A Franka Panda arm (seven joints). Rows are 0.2 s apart.
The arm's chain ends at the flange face. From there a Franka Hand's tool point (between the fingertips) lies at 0.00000 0.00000 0.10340 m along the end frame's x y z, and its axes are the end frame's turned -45 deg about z.
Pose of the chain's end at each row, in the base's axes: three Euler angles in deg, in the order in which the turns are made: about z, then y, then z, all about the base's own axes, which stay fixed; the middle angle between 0 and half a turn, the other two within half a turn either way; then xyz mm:
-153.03 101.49 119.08 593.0 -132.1 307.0
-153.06 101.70 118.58 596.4 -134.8 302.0
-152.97 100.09 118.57 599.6 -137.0 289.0
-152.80 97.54 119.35 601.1 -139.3 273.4
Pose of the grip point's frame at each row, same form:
161.97 101.49 119.08 543.8 -43.5 286.4
161.94 101.70 118.58 548.0 -45.9 281.0
162.03 100.09 118.57 550.9 -47.6 270.9
162.20 97.54 119.35 550.9 -50.0 259.8

